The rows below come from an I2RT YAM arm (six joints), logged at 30 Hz.
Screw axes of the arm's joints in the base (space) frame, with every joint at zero. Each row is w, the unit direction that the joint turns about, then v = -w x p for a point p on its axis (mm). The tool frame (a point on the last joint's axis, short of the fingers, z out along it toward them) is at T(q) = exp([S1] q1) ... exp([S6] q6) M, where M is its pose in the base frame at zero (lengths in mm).
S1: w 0 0 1 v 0 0 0
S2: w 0 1 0 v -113.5 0 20
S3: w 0 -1 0 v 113.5 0 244
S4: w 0 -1 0 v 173.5 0 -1
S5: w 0 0 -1 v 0 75 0
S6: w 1 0 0 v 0 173.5 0
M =
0 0 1 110.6
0 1 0 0
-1 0 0 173.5
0 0 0 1
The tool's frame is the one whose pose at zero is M.
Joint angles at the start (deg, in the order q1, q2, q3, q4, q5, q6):
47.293 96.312 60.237 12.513 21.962 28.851
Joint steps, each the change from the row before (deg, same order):
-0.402 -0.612 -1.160 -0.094 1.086 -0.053
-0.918 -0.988 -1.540 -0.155 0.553 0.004
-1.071 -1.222 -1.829 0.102 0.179 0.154
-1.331 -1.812 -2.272 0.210 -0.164 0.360
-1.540 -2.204 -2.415 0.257 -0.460 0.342
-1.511 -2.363 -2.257 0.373 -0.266 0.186
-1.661 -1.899 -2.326 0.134 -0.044 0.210
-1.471 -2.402 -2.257 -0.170 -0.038 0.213
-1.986 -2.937 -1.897 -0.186 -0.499 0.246
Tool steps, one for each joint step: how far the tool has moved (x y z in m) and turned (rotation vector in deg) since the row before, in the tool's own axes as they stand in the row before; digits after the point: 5 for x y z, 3 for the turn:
0.00194 -0.00581 -0.00157 1.589 -0.127 -0.148
0.00104 -0.00920 -0.00184 1.602 0.033 0.074
0.00093 -0.01024 -0.00234 1.317 0.011 0.368
0.00002 -0.01218 -0.00405 1.129 -0.103 0.785
-0.00120 -0.01310 -0.00513 0.918 -0.263 0.972
-0.00253 -0.01222 -0.00585 0.861 -0.708 0.969
0.00013 -0.01363 -0.00385 1.536 -0.255 0.750
-0.00095 -0.01238 -0.00598 1.250 -0.416 0.786
-0.00555 -0.01288 -0.00691 0.886 -1.060 1.350

